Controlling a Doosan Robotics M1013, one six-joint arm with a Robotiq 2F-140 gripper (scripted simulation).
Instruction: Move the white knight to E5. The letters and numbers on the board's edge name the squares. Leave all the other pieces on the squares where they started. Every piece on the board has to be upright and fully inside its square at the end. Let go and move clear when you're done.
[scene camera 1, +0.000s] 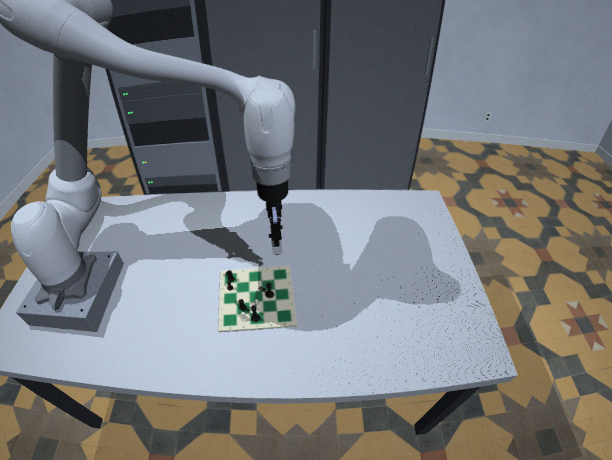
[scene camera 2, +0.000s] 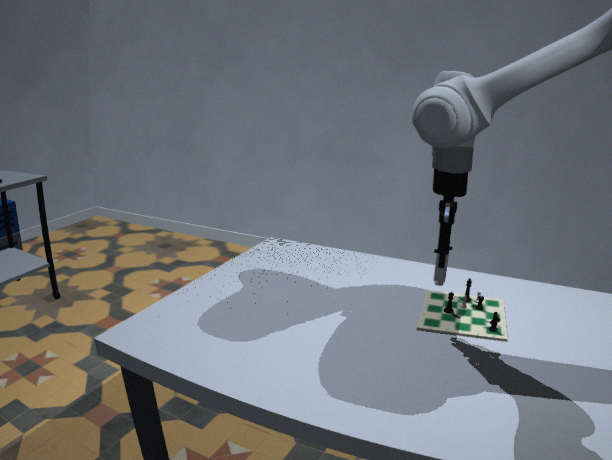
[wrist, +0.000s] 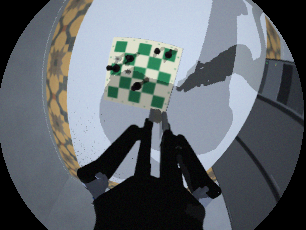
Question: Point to my gripper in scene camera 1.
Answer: At 277, 249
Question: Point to my gripper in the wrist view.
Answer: At 156, 115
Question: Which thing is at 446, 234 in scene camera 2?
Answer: My gripper.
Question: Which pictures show the chessboard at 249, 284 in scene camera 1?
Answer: Scene camera 1, scene camera 2 and the wrist view: all of them.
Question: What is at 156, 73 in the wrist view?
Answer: A chessboard.
